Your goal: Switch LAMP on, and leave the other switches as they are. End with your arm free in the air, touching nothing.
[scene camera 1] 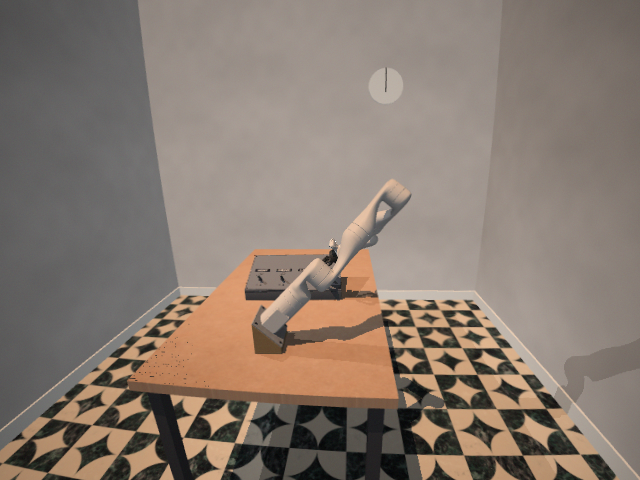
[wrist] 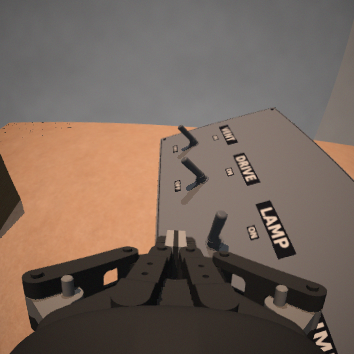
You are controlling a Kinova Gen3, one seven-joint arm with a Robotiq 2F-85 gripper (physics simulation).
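Where they show: gripper, between the fingertips: (wrist: 175, 241); arm's base, origin of its link: (scene camera 1: 269, 322).
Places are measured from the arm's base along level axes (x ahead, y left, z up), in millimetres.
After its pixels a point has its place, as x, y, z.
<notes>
The grey switch panel (scene camera 1: 294, 261) {562, -43, 49} (wrist: 305, 200) {543, -89, 43} lies on the table. In the wrist view the LAMP lever (wrist: 217, 230) {424, -115, 26} leans toward its ON label (wrist: 252, 232) {469, -112, 15}, beside the LAMP nameplate (wrist: 276, 230) {494, -118, 24}. The DRIVE lever (scene camera 1: 282, 279) {413, 7, 10} (wrist: 195, 171) {417, 5, 16} and the VENT lever (scene camera 1: 261, 279) {419, 125, 10} (wrist: 189, 136) {422, 126, 15} lean the other way, toward their OFF sides. My gripper (wrist: 175, 241) {374, -156, 64} is shut and empty, with its tips left of the LAMP lever in the wrist view and a visible gap between them. In the scene view my arm hides the LAMP lever and the fingertips.
The wooden table (scene camera 1: 330, 372) {-178, -234, -89} (wrist: 100, 185) {238, 95, -89} carries the panel and my arm's angled base block (scene camera 1: 267, 341) {-75, -2, -34}. Part of another nameplate (wrist: 324, 337) {494, -237, 26} shows at the lower right of the wrist view. My arm (scene camera 1: 356, 235) {15, -338, 343} reaches over the panel's right part in the scene view.
</notes>
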